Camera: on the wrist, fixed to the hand. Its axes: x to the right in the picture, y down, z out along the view.
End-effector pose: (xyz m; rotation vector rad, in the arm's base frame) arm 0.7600 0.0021 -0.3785 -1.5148 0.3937 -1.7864
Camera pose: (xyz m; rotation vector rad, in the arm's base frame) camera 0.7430 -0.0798 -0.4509 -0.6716 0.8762 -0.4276
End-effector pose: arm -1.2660 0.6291 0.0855 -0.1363 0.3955 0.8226
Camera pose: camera -1.3487 0.6848 0.0375 0.5645 0.4067 2.2738
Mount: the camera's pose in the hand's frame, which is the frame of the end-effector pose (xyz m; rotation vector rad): 0.0065 0.0969 -0.0530 0.2570 -0.1664 1.5564
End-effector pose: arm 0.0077 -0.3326 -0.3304 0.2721 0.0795 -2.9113
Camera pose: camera 0.0321 -0.4246 -0.3869 0.0485 -0.3659 -1.3694
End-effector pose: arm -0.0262 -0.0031 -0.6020 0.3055 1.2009 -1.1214
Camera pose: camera 0.0213 0.0766 -0.6622 1.0728 0.3623 0.1015
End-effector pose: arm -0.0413 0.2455 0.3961 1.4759 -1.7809 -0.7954
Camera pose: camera -0.0540 0.2538 0.5057 -0.1670 -2.4450 0.1576
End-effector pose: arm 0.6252 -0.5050 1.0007 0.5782 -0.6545 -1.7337
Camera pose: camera 0.7269 -0.5384 1.0286 -0.0251 -1.0367 -0.2275
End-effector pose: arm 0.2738 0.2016 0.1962 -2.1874 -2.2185 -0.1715
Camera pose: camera 0.3671 0.2042 0.2556 -2.9775 -0.0477 0.3104
